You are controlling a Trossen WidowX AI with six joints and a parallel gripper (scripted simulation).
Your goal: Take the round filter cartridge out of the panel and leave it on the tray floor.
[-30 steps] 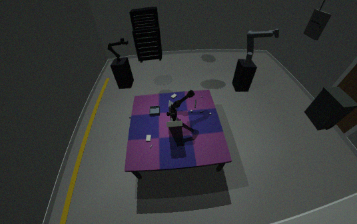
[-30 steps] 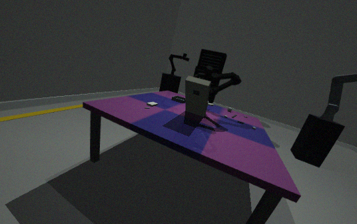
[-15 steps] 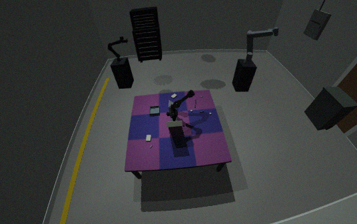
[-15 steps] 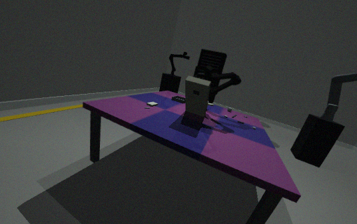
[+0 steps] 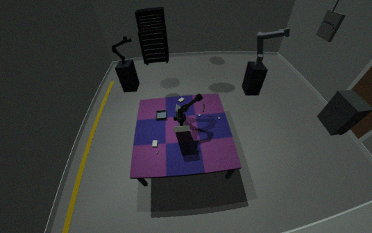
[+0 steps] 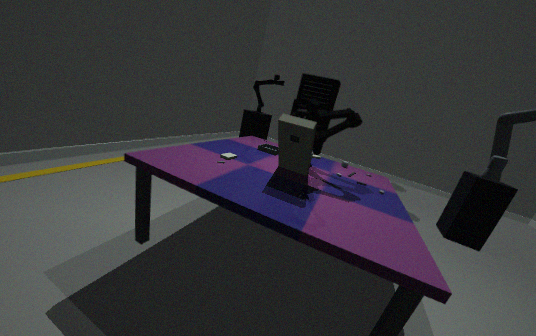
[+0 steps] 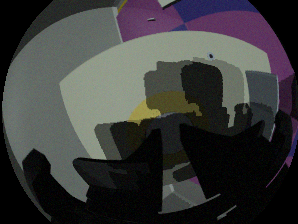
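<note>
Right now the round filter cartridge is 1 cm ahead of my gripper tip and 1 cm below it. From my gripper tip the other things lie so: service panel: 4 cm behind, 8 cm below; then tray: 40 cm behind, 32 cm to the right, 22 cm below.
</note>
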